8 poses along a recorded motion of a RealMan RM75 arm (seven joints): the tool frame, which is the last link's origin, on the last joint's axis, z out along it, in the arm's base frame.
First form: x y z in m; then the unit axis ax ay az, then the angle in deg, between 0 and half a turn.
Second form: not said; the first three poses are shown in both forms.
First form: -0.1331, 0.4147, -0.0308, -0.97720, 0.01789, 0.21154, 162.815
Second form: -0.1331, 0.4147, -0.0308, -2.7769, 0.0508, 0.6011
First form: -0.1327, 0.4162, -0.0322, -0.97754, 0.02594, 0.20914, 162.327
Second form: -0.1327, 0.4162, -0.0322, -2.7695, 0.0735, 0.5925
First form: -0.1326, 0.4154, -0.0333, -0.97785, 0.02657, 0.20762, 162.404
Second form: -0.1326, 0.4154, -0.0333, -2.7717, 0.0753, 0.5885
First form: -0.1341, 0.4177, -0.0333, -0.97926, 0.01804, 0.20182, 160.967
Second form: -0.1341, 0.4177, -0.0333, -2.7511, 0.0507, 0.5670
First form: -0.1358, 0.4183, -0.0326, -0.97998, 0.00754, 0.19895, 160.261
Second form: -0.1358, 0.4183, -0.0326, -2.7411, 0.0211, 0.5565
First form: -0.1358, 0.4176, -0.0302, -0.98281, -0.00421, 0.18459, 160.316
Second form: -0.1358, 0.4176, -0.0302, -2.7499, -0.0118, 0.5165
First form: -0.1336, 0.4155, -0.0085, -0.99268, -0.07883, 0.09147, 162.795
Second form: -0.1336, 0.4155, -0.0085, -2.8205, -0.2240, 0.2599
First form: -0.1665, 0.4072, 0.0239, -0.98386, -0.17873, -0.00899, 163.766
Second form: -0.1665, 0.4072, 0.0239, -2.8121, -0.5109, -0.0257
